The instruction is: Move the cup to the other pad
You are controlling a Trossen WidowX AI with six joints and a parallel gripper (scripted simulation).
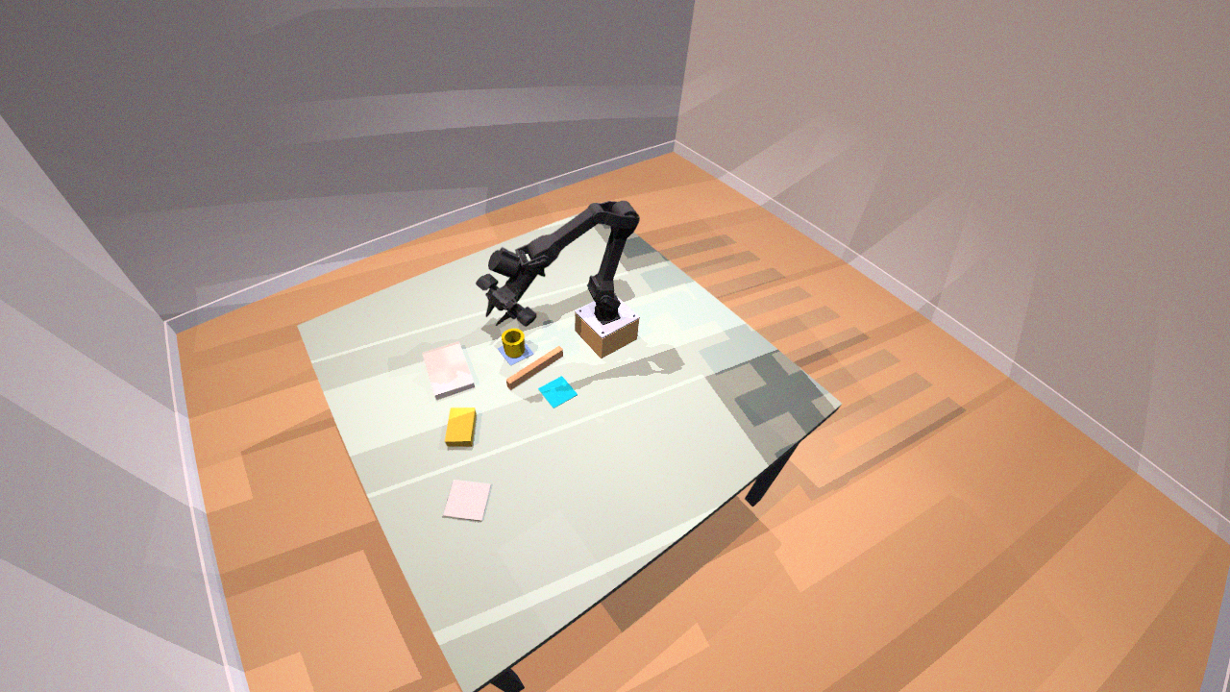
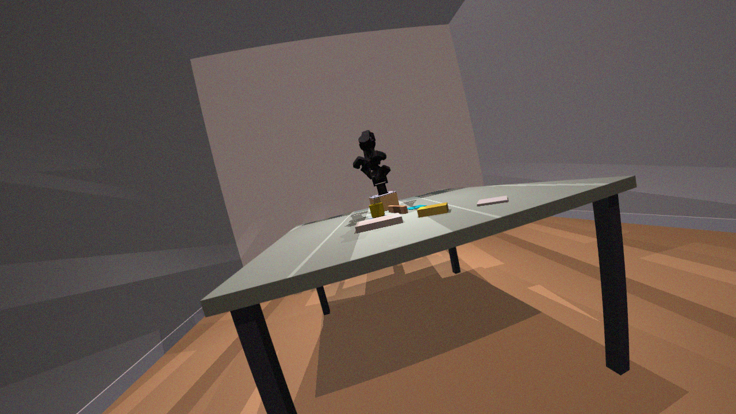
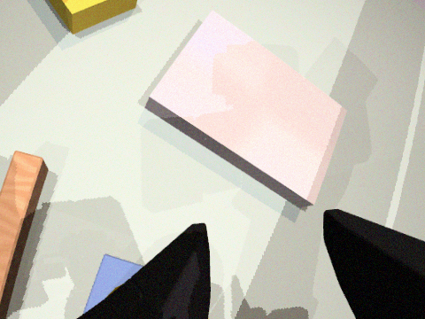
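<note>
My gripper tip is now 6 cm past the yellow cup, 2 cm to the left of it and 15 cm above it. Also, from my gripper tip: wooden bar (9 cm behind, 8 cm to the left, 18 cm below); then pale blue pad (6 cm behind, 2 cm to the right, 20 cm below); then cyan pad (12 cm behind, 18 cm to the left, 20 cm below).
</note>
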